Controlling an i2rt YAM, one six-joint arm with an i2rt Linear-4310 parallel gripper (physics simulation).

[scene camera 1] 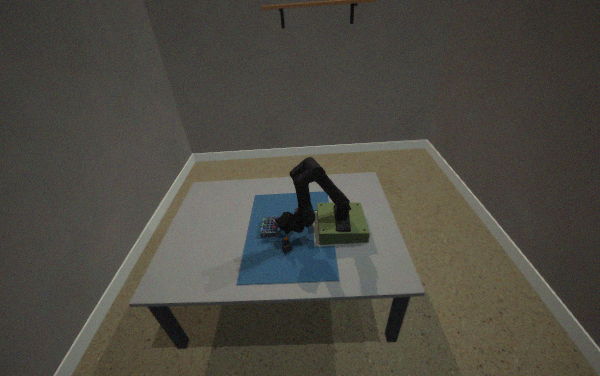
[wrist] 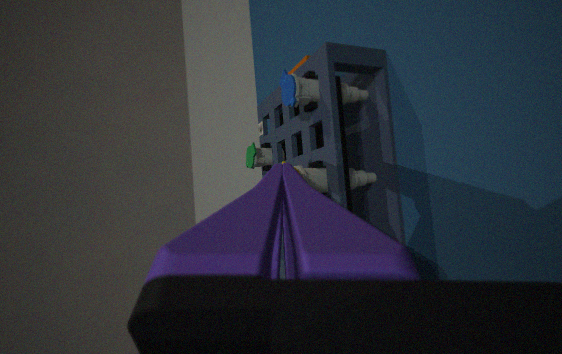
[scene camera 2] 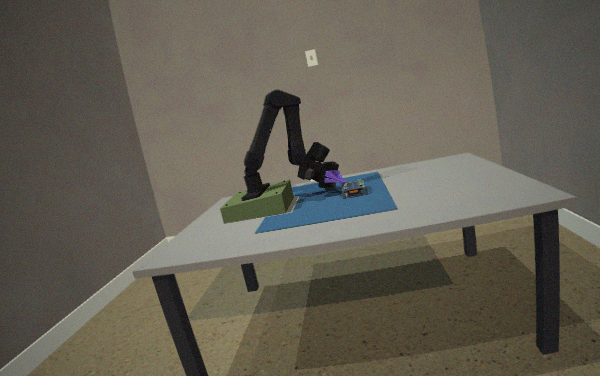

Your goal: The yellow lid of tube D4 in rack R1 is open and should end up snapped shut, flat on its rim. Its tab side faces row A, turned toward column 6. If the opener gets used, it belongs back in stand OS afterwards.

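Places are measured from the arm's base along level axes (x ahead, y left, z up), in millimetres.
Where they show: gripper, fingertip midpoint: (scene camera 1: 275, 220) (wrist: 282, 176) (scene camera 2: 344, 182); arm's base at its link origin: (scene camera 1: 342, 217) (scene camera 2: 256, 192).
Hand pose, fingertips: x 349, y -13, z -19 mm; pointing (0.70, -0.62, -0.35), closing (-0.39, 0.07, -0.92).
Observation:
Each offset is from my fingertips to the top centre of the thing. "*": to the spot under its first point.
The grey-blue rack {dx +29, dy +9, dz -2 mm} (scene camera 1: 270, 235) (scene camera 2: 345, 192) (wrist: 356, 54) stands on the blue mat. In the wrist view a pale tube {* dx -5, dy +2, dz -13 mm} (wrist: 316, 179) sits in it just behind my fingertips, with a speck of yellow lid {dx +5, dy -3, dz -2 mm} (wrist: 284, 162) showing at the tips; the rest of the lid is hidden, so its angle cannot be told. My gripper (scene camera 2: 344, 181) (wrist: 282, 176) is shut and empty, its purple fingertips together at the yellow lid; whether they touch it is unclear. In scene camera 1 the small dark stand (scene camera 1: 286, 246) with an orange top is on the mat beside the rack.
A tube with a blue lid {dx +1, dy -37, dz -5 mm} (wrist: 288, 89) and one with a green lid {dx +58, dy -15, dz -5 mm} (wrist: 251, 156) stick out of the rack near my fingers. An orange piece {* dx +23, dy -57, dz -24 mm} (wrist: 300, 65) shows at the rack's far edge. The green base block (scene camera 1: 345, 239) (scene camera 2: 257, 207) carries the arm.

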